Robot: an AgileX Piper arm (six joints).
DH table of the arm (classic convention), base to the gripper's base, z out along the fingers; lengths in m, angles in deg. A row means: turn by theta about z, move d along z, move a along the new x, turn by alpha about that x. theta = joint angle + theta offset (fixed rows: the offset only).
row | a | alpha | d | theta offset
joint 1 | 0 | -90 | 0.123 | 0
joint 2 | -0.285 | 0 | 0 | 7.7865
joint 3 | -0.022 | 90 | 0 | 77.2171
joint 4 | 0 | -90 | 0.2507 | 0
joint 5 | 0 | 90 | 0 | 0
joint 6 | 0 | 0 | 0.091 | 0
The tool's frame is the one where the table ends.
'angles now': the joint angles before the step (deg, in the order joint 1, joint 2, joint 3, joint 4, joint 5, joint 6). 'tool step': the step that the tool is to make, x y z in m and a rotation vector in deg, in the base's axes. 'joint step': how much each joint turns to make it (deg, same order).
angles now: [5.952 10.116 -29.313 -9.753 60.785 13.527]
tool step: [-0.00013 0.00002 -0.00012 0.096 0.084 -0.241]
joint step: [-0.269 -0.001 0.000 0.104 0.076 0.005]
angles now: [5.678 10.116 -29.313 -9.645 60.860 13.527]
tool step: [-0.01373 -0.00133 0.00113 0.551 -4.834 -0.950]
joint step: [-1.000 -4.914 0.000 0.124 0.051 -0.002]
